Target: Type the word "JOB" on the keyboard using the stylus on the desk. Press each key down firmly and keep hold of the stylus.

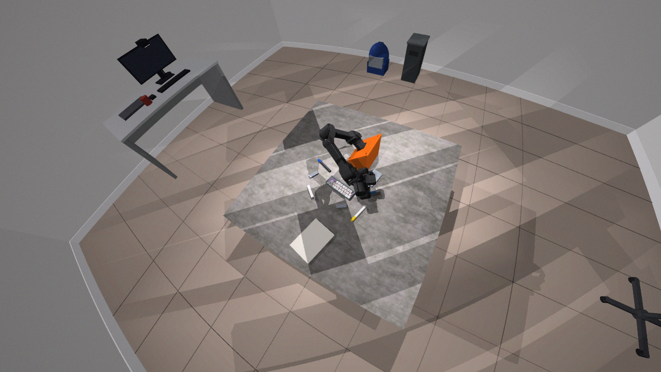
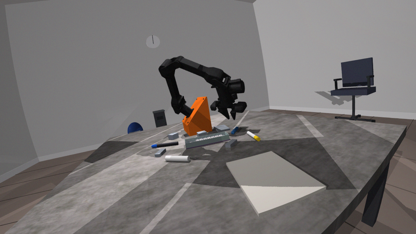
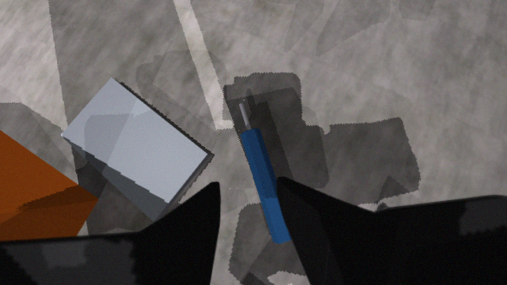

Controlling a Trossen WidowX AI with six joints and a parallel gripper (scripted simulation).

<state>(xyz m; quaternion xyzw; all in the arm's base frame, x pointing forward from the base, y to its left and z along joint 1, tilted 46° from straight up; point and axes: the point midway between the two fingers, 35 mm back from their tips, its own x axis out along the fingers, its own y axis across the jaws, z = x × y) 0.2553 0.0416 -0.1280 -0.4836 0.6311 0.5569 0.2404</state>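
My gripper tip is 10 mm past the blue stylus, 30 mm to the right of it and 60 mm above it. From my gripper tip the other things lie so: white cylinder: 130 mm ahead, 360 mm to the right, 60 mm below; yellow-capped marker: 180 mm ahead, 20 mm to the right, 60 mm below; flat grey slab: 110 mm behind, 60 mm below.
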